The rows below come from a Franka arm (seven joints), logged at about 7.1 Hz.
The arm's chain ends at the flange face. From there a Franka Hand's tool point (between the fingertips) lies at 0.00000 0.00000 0.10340 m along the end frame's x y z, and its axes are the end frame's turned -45 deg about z.
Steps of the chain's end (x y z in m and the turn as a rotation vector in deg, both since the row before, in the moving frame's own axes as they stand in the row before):
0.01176 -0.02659 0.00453 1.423 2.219 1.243
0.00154 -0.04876 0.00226 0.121 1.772 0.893
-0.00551 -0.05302 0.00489 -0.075 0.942 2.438
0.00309 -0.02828 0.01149 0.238 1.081 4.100
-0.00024 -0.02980 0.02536 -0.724 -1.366 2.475
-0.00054 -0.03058 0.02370 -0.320 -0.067 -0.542
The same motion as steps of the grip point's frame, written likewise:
0.03175 -0.00942 0.00442 -0.563 2.575 1.243
0.03797 -0.03126 0.00221 -1.167 1.339 0.893
0.03467 -0.04007 0.00488 -0.719 0.613 2.438
0.02383 -0.01668 0.01147 -0.596 0.933 4.100
0.01825 -0.02212 0.02532 0.454 -1.478 2.475
0.02075 -0.02168 0.02370 -0.179 -0.274 -0.542

